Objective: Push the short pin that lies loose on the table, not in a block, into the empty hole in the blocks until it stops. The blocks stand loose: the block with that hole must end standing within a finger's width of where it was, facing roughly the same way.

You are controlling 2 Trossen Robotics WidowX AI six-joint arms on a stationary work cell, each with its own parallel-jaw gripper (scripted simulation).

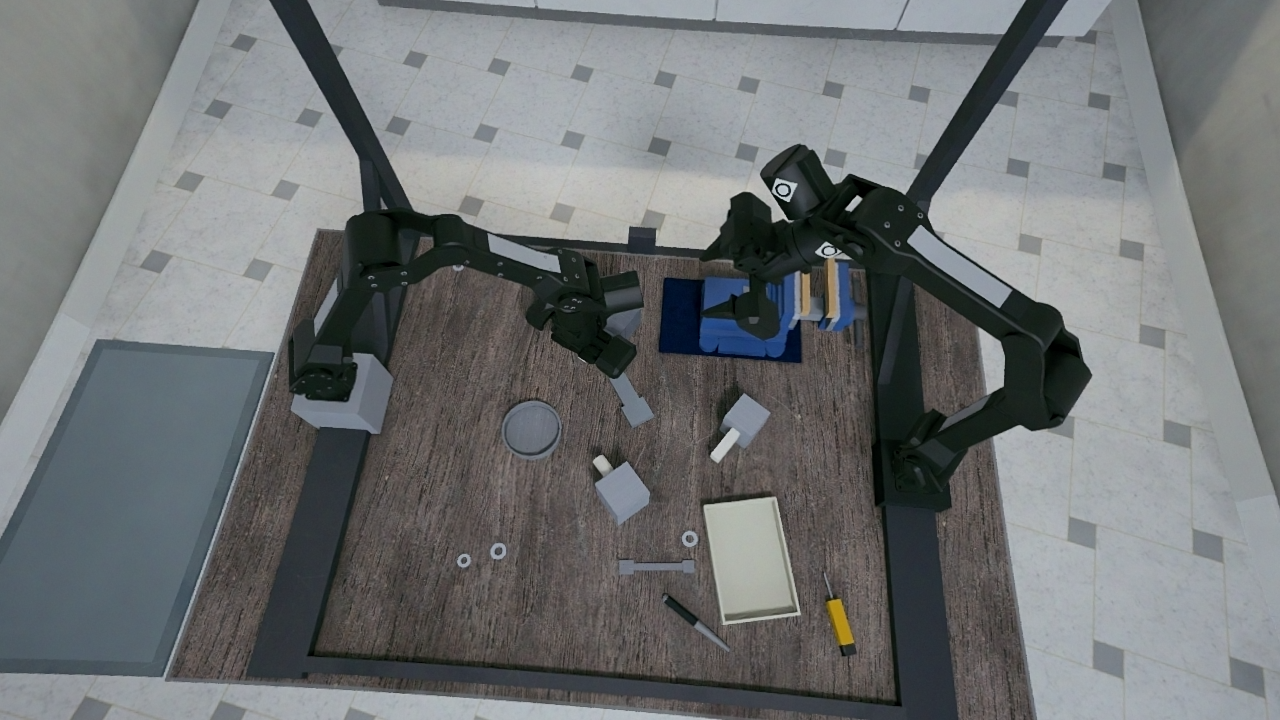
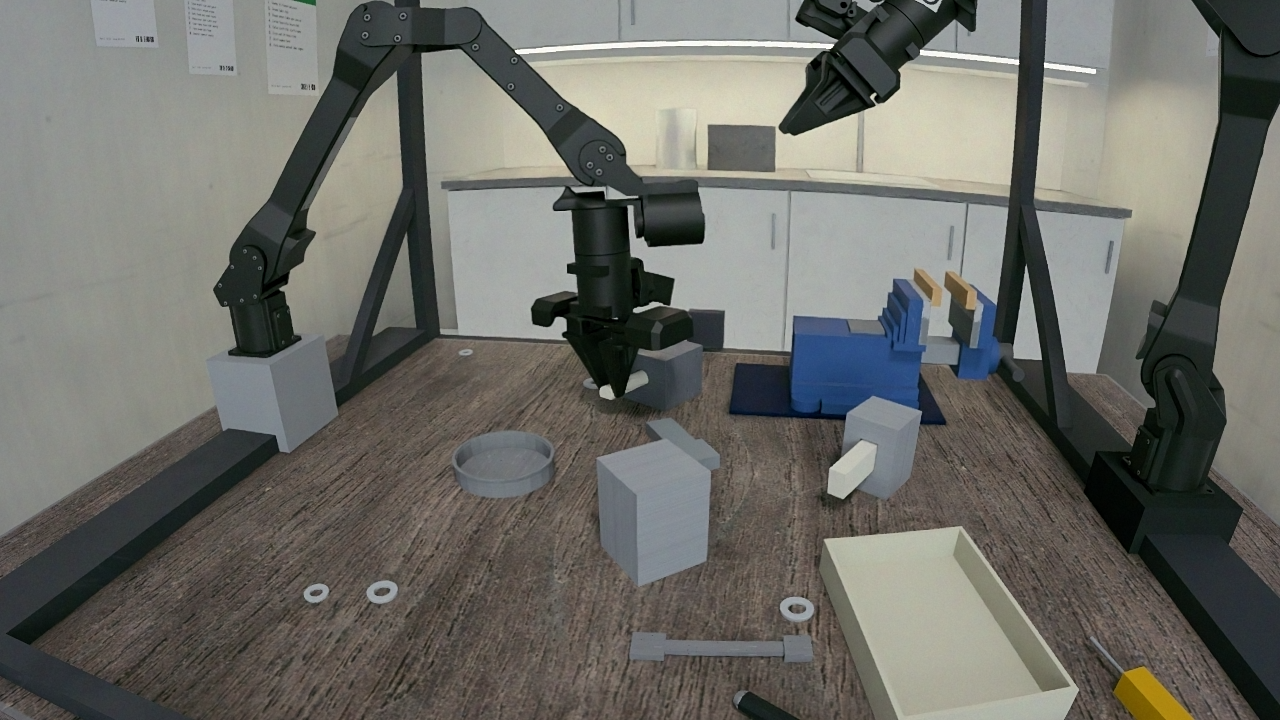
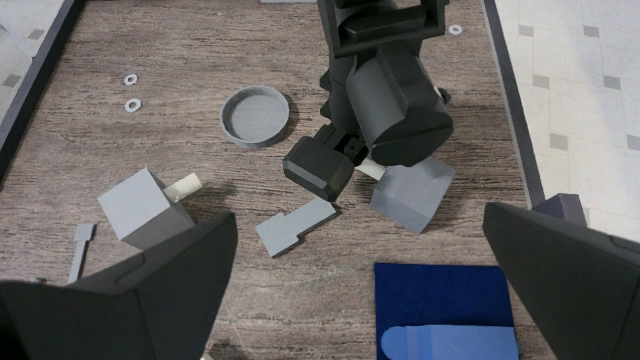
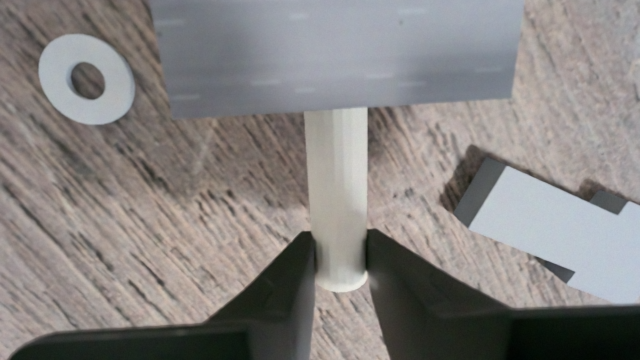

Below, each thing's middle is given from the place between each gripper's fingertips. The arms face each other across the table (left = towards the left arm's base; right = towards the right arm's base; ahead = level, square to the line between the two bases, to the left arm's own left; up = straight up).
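Short cream pin (image 4: 336, 140): my right hand 3 cm past it, 1 cm to the right of it, 3 cm above it. From my right hand: round dish (image 2: 490, 458), 14 cm ahead, 7 cm to the right, 5 cm below; washer (image 4: 59, 58), 9 cm behind, 5 cm to the right, 6 cm below; cream tray (image 2: 947, 631), 30 cm ahead, 31 cm to the left, 5 cm below.
From my left hand: short cream pin, 2 cm behind, 18 cm to the right, 30 cm below; round dish, 14 cm ahead, 26 cm to the right, 32 cm below; washer, 8 cm behind, 25 cm to the right, 33 cm below; cream tray, 30 cm ahead, 11 cm to the left, 32 cm below.
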